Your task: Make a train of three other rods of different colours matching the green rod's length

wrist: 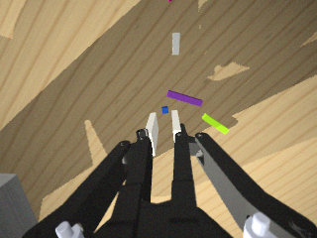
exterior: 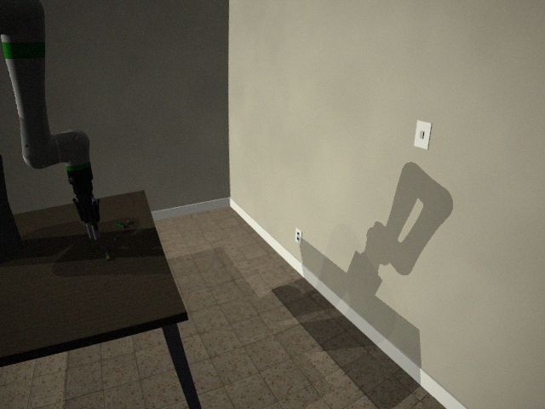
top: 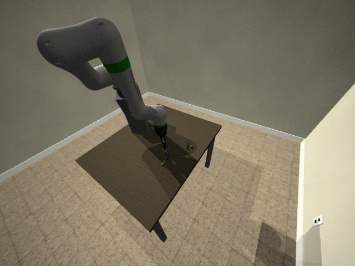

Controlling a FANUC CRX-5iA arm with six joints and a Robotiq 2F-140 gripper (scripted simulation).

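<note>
Now: the blue rod 9 cm below my hand. Also, from my hand: magenta rod 12 cm ahead, 12 cm to the left, 9 cm below; then lime rod 5 cm ahead, 8 cm to the right, 9 cm below; then purple rod 4 cm ahead, 1 cm to the right, 9 cm below.
</note>
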